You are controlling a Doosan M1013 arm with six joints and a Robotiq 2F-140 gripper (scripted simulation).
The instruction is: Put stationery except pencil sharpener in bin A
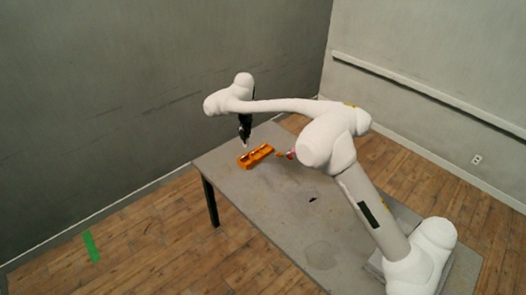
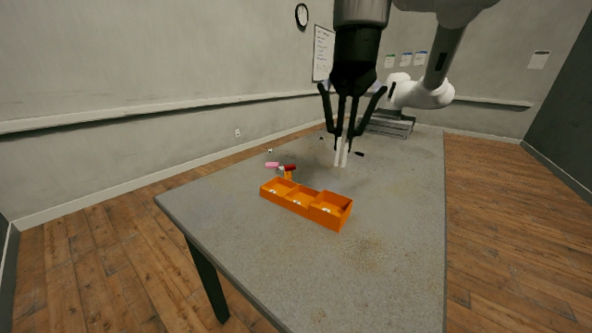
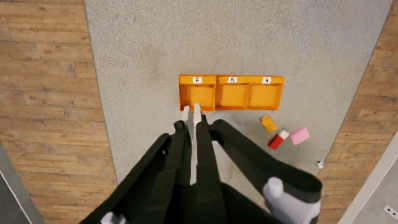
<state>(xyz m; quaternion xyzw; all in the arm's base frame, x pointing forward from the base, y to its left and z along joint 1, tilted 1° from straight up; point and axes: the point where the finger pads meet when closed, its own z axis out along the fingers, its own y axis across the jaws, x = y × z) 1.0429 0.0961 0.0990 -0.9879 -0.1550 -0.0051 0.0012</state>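
My gripper is now 33 cm to the left of the pink eraser, 18 cm above it and 12 cm past it. Also, from my hand: bin (16 cm below, 9 cm to the right, 1 cm ahead); small red object (26 cm to the right, 18 cm below, 13 cm behind); small orange-yellow block (21 cm to the right, 18 cm below, 7 cm behind).
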